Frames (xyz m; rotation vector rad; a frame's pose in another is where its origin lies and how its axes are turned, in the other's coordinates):
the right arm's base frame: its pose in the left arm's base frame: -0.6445 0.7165 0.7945 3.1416 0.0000 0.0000
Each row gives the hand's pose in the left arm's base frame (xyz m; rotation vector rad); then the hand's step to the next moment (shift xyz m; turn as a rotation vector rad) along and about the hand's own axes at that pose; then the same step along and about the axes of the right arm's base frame.
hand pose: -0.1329 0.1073 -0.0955 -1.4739 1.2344 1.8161
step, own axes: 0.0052 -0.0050 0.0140 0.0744 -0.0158 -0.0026
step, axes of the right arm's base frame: -0.0044 -0.0137 0.0065 -0.0078 0.0068 0.0754
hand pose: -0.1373 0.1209 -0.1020 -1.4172 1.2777 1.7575
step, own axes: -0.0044 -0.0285 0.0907 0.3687 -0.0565 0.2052
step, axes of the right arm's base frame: -0.0134 -0.0941 0.0057 -0.1509 -0.1542 0.3670
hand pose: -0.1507 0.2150 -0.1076 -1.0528 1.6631 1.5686
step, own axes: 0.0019 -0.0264 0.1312 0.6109 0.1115 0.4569
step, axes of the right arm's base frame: 0.0107 -0.1302 0.0290 -0.4376 -0.3671 0.5178
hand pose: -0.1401 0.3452 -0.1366 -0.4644 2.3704 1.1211
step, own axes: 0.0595 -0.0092 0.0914 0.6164 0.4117 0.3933
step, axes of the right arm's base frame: -0.0201 -0.0605 0.0890 -0.6055 -0.4990 0.2975
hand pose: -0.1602 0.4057 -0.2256 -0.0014 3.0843 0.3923
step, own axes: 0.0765 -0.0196 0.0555 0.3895 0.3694 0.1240
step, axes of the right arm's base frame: -0.0746 0.0048 0.0611 -0.3872 -0.3899 0.0401
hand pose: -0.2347 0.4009 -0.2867 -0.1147 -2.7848 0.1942
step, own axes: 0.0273 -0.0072 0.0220 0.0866 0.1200 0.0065
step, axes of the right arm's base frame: -0.0336 0.0069 0.0103 -0.0767 -0.1266 -0.0051
